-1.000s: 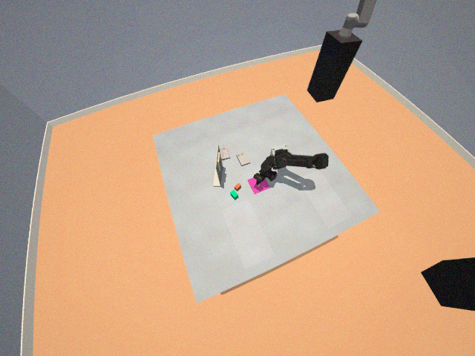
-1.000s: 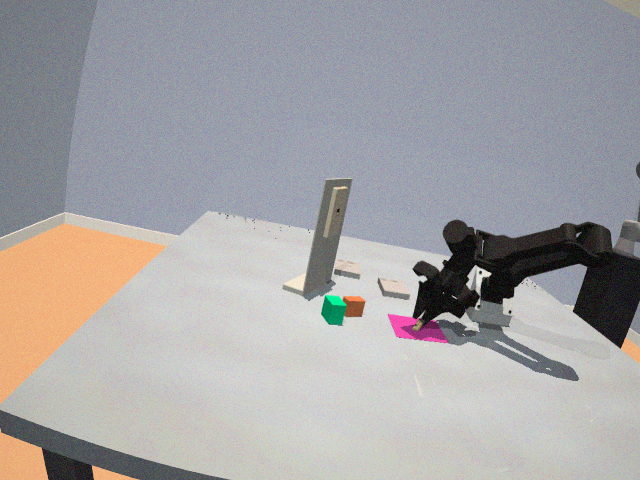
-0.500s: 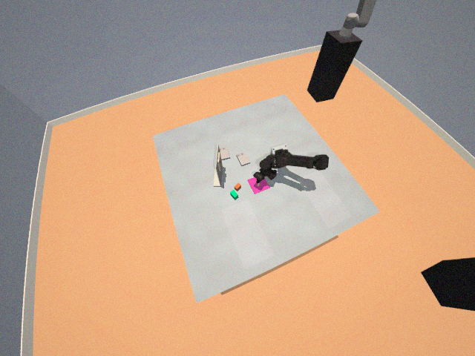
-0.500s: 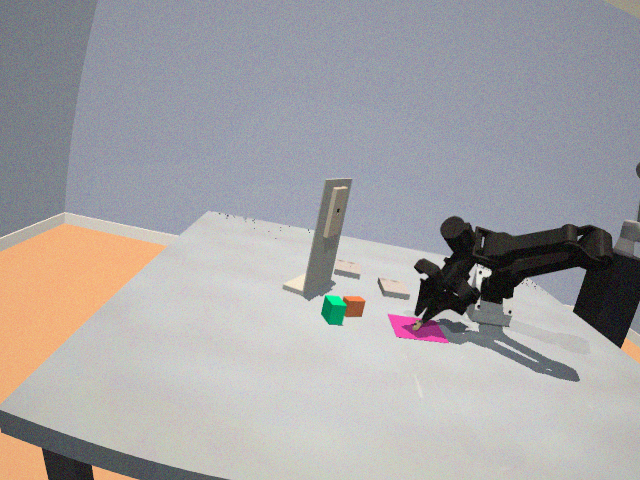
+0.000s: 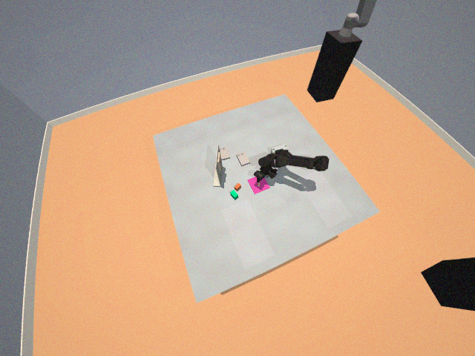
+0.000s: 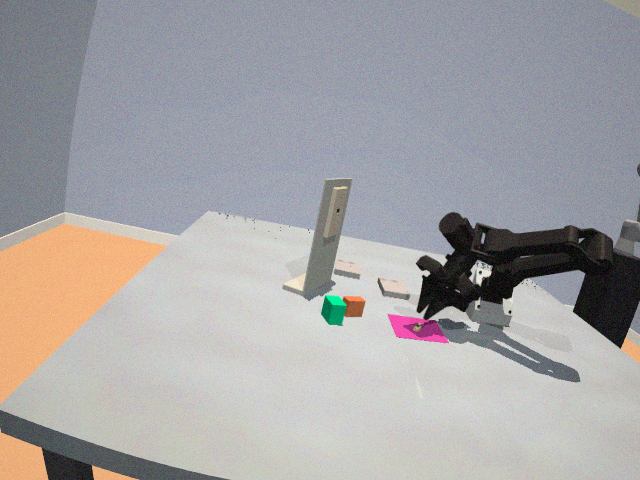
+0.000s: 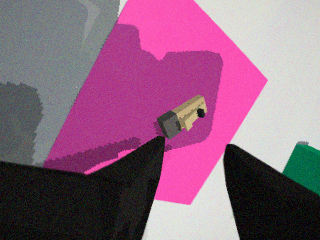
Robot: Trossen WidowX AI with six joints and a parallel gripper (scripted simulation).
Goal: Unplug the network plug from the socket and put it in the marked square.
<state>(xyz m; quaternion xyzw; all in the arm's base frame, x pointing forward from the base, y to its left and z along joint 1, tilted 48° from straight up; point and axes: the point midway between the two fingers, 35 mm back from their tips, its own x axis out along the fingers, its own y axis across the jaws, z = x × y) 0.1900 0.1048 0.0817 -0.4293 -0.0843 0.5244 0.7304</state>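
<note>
Right now the network plug is 10 mm to the left of my gripper tip and 20 mm below it. From my gripper tip the other things lie so: brown cube 150 mm ahead, 10 mm to the right, 10 mm below; marked square 10 mm to the left, 30 mm below; green cube 190 mm ahead, 40 mm to the left, 10 mm below.
</note>
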